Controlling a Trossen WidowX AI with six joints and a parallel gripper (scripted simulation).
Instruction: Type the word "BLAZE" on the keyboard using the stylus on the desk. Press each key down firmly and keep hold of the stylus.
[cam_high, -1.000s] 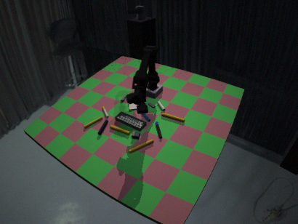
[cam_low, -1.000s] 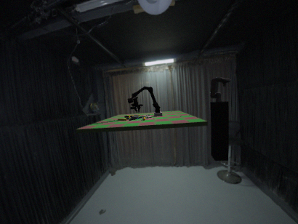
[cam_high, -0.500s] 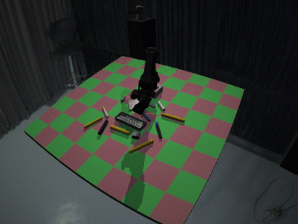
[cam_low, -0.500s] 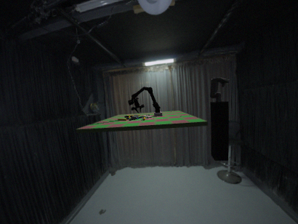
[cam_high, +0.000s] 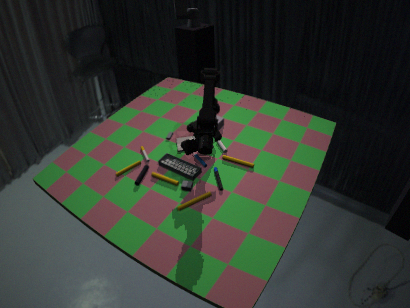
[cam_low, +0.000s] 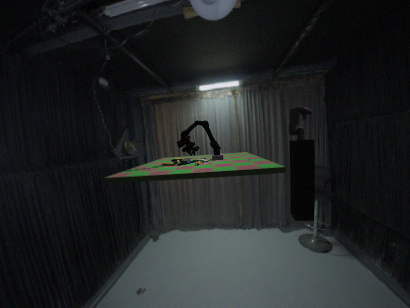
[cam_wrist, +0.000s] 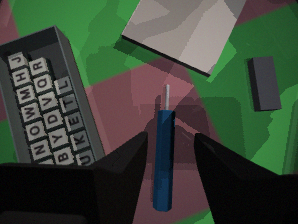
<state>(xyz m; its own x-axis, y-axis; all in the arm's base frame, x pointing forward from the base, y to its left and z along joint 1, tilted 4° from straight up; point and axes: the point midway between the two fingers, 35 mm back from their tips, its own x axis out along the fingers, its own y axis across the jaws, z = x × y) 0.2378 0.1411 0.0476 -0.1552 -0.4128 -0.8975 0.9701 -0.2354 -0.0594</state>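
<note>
Now: gripper tip 10 mm to the left of the blue stylus and 60 mm above it. The rest, counted from my gripper tip: white notepad 50 mm behind, 130 mm to the right, 60 mm below; then stylus tip 10 mm behind, 50 mm to the right, 60 mm below; then blue-tipped pen 30 mm ahead, 140 mm to the left, 60 mm below.
</note>
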